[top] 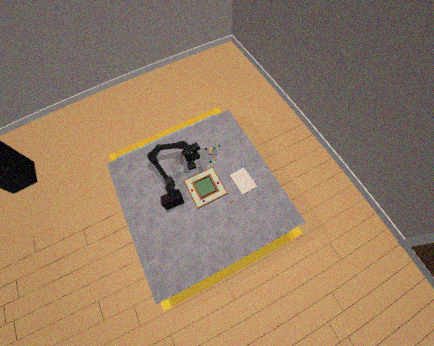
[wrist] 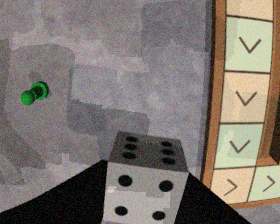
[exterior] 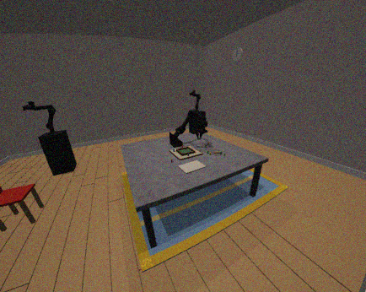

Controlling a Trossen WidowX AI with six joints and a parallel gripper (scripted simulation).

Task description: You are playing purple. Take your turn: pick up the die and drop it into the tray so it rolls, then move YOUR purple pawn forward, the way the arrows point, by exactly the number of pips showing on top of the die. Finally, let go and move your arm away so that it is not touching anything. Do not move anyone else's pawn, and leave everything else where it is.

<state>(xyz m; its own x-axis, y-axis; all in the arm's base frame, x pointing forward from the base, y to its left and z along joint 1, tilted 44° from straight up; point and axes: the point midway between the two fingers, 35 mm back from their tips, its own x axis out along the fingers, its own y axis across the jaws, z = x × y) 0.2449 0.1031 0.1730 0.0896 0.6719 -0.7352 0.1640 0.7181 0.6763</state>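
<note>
Right now the purple pawn is 230 mm to the right of my gripper tip, 130 mm ahead of it and 90 mm below it. Round my gripper tip: white die right at my gripper tip; green felt tray 200 mm to the right, 110 mm below, 20 mm ahead; red pawn 180 mm to the right, 90 mm below, 90 mm behind.
</note>
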